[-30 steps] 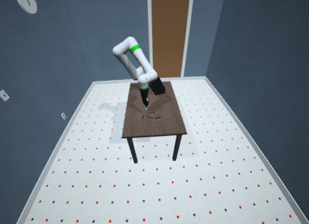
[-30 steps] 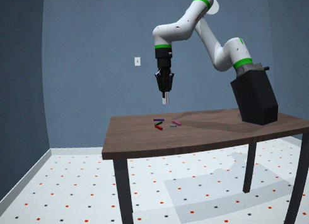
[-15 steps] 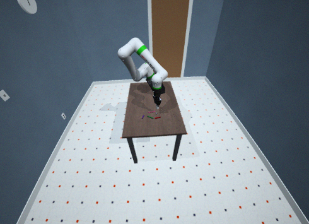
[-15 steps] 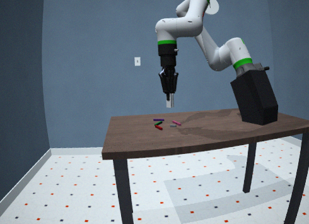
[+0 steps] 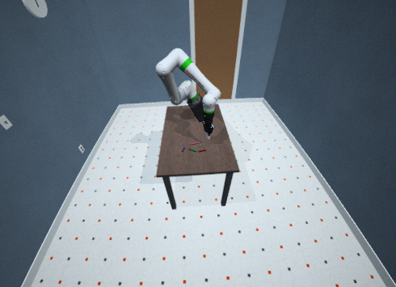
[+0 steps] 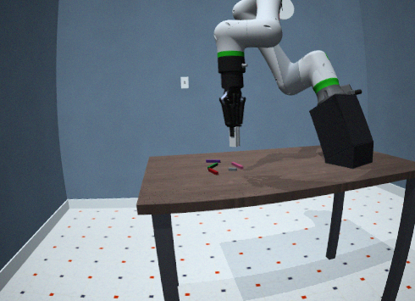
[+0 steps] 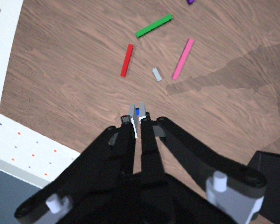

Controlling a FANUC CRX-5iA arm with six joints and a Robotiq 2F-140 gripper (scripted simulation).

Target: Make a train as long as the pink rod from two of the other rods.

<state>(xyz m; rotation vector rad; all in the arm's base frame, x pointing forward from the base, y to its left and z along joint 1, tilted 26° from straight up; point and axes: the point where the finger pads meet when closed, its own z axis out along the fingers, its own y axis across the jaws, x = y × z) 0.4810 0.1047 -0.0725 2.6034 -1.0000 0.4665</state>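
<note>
Now: hand 7 cm to the left of the grey rod and 13 cm above it. Also, from my hand: small blue rod (3 cm below); red rod (7 cm ahead, 6 cm to the right, 13 cm below); pink rod (3 cm behind, 13 cm to the right, 13 cm below).
</note>
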